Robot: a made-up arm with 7 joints.
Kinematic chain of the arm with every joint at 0, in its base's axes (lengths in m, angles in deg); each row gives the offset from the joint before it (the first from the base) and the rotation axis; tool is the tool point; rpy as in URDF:
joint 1: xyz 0 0 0.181 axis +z
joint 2: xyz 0 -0.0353 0.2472 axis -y
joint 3: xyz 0 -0.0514 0.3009 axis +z
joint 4: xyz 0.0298 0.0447 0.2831 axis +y
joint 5: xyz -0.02 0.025 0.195 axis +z
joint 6: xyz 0 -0.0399 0.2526 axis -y
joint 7: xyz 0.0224 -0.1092 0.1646 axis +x
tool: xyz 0 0 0 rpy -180 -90 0
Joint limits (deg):
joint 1: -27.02..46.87
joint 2: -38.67..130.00
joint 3: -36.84..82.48
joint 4: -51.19..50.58
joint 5: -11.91..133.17
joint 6: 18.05..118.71
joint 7: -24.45..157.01
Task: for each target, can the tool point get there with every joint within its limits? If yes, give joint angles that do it. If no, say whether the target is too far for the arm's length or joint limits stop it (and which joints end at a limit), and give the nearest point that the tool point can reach.
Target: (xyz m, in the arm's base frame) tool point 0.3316 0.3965 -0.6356
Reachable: no: joint limits stop it (at a limit: joint 1, joint 2, joint 3, joint 4, joint 5) | nearest point -0.2003 0.3035 -0.4047 | short by 0.587 m
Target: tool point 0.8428 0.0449 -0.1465
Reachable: no: joint limits stop it (at a limit: joint 2, joint 4, joint 5) | nearest point 0.8404 0.0448 0.6674 | short by 0.814 m
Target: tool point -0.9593 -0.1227 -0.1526
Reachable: yes | joints -7.55 108.36 11.43 -34.76 47.27 45.96 133.09
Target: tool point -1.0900 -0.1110 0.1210
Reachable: yes | joints 6.59 109.05 64.97 -7.97 108.40 66.44 132.00
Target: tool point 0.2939 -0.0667 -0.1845
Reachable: no: joint limits stop it (at a limit: joint 1, joint 2, joint 4, joint 5) | nearest point -0.0263 -0.3331 -0.3110 | short by 0.435 m
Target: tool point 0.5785 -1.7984 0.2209
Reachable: no: too far | nearest point -0.1236 -1.0160 0.2415 | short by 1.051 m
